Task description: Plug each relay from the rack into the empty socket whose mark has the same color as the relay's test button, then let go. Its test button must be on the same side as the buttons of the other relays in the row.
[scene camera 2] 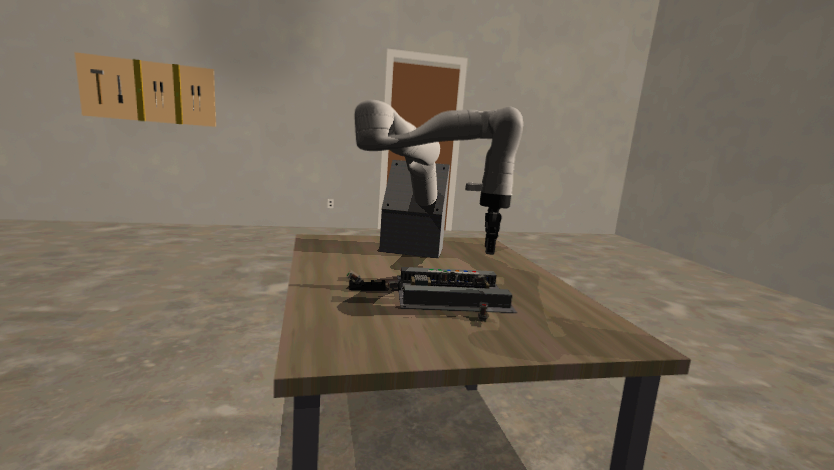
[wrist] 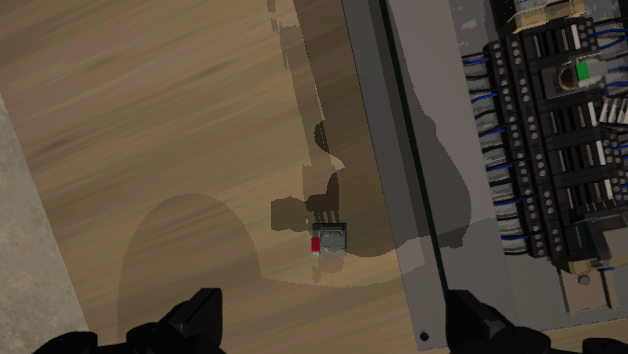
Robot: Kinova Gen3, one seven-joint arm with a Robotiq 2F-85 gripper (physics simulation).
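Note:
A clear relay with a red test button is on the table outside the panel's near long edge, its pins showing toward the top of the wrist view. My gripper is open and empty, high above the table and apart from that relay. In the wrist view, a relay with a green button sits in the socket row. White pins of a tilted relay show at the right edge. A clear body, perhaps another relay, is partly cut off at the lower right. The rack is left of the panel.
A dark raised wall runs along the panel's near side. The grey panel base has a screw hole at its lower corner. Blue and black wires line the sockets. The wooden table extends in front, and its edge shows left in the wrist view.

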